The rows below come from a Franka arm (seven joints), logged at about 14 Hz.
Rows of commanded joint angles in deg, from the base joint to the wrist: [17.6 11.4 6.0 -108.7 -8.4 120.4 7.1]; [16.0 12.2 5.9 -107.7 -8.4 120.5 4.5]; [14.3 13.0 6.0 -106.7 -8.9 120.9 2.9]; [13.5 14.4 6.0 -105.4 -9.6 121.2 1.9]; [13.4 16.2 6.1 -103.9 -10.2 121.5 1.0]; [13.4 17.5 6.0 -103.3 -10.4 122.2 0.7]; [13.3 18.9 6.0 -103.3 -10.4 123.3 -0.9]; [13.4 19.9 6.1 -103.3 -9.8 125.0 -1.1]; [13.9 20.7 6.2 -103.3 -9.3 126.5 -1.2]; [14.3 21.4 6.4 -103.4 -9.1 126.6 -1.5]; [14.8 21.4 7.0 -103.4 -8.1 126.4 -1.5]
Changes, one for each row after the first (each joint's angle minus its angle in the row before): [-1.6 0.8 -0.1 1.0 0.0 0.1 -2.6]; [-1.7 0.8 0.1 1.0 -0.5 0.4 -1.6]; [-0.8 1.4 0.0 1.3 -0.7 0.3 -1.0]; [-0.1 1.8 0.1 1.5 -0.6 0.3 -0.9]; [0.0 1.3 -0.1 0.6 -0.2 0.7 -0.3]; [-0.1 1.4 0.0 0.0 0.0 1.1 -1.6]; [0.1 1.0 0.1 0.0 0.6 1.7 -0.2]; [0.5 0.8 0.1 0.0 0.5 1.5 -0.1]; [0.4 0.7 0.2 -0.1 0.2 0.1 -0.3]; [0.5 0.0 0.6 0.0 1.0 -0.2 0.0]
